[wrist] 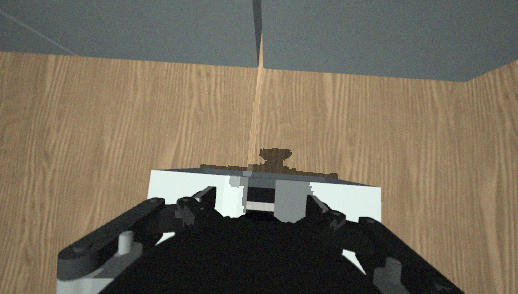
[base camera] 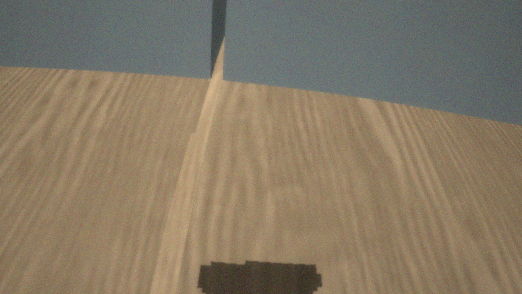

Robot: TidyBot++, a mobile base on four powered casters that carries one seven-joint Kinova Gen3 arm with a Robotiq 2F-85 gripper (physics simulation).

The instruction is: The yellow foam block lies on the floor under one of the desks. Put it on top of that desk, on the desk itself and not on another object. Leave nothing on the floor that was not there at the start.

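Places are measured from the arm's base along level axes (x ahead, y left, z up), in millimetres.
Where they show: gripper, fingertip midpoint: [wrist: 260, 200].
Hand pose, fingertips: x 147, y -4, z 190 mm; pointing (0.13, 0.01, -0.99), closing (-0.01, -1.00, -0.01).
After its pixels a point has its place.
My gripper [wrist: 260, 200] @[x 147, y -4, z 190 mm] is in the lower middle of the wrist view, above the robot's white base. Its black fingers stand wide apart with no block between them, so it is open. The yellow foam block does not show in the base camera view or the wrist view. No desk top can be made out in either view, so where the gripper is relative to the block and the desk cannot be told.
A blue-grey upright surface [base camera: 370, 45] @[x 632, y -238, z -275 mm] [wrist: 380, 35] @[x 629, y -353, z -164 mm] stands across the wood floor [base camera: 300, 175] @[x 400, y -103, z -397 mm] [wrist: 125, 115] @[x 369, y 686, z -397 mm] ahead. A dark narrow strip [base camera: 218, 30] @[x 736, y 61, z -329 mm] [wrist: 257, 25] @[x 706, y 62, z -224 mm] runs down it, and a thin light streak crosses the floor below. The robot's white base [wrist: 350, 200] @[x 119, y -188, z -14 mm] shows beneath the gripper.
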